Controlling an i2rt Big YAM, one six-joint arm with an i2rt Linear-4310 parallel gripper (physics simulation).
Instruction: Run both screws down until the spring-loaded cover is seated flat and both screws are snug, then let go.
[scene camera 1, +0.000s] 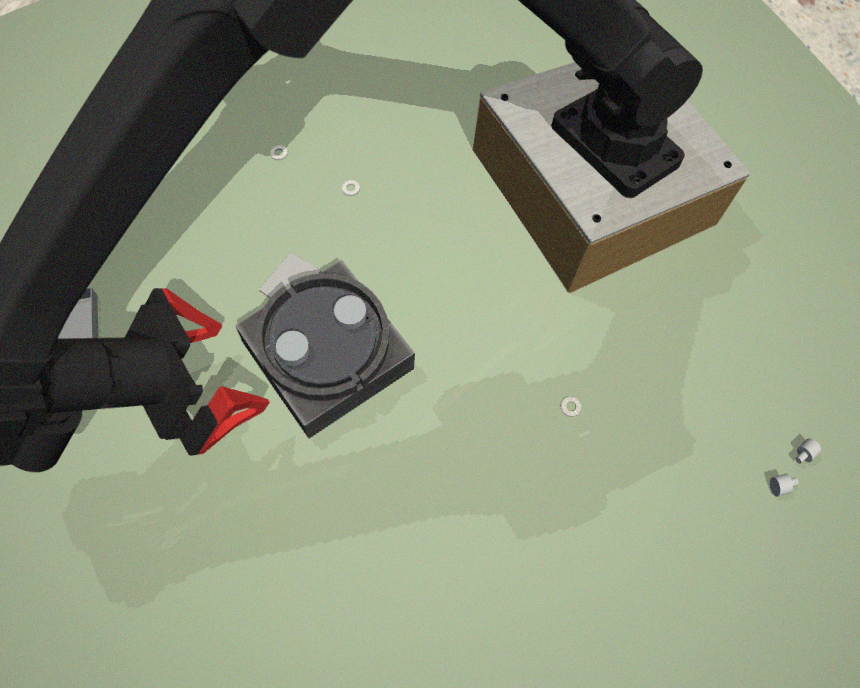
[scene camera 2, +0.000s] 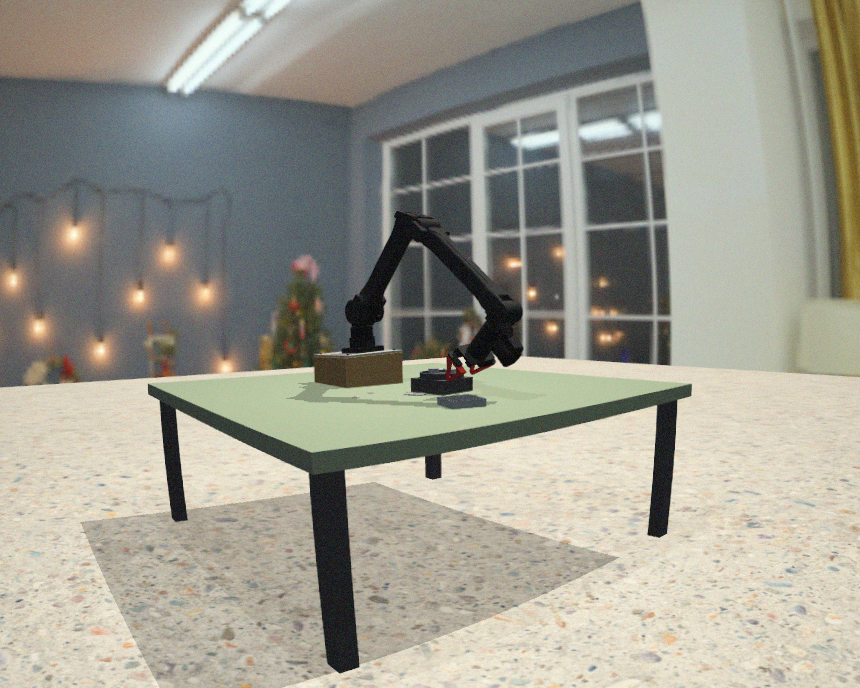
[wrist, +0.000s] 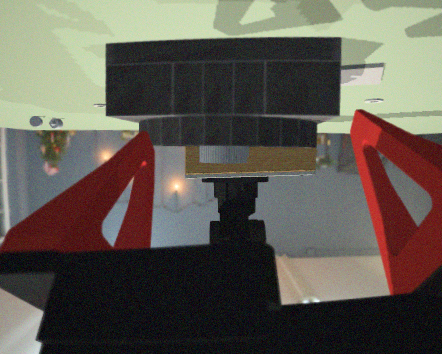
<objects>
my gripper: scene camera 1 241, 366; scene camera 2; wrist
same spot on my gripper: (wrist: 87, 289) = (scene camera 2: 490, 363)
</objects>
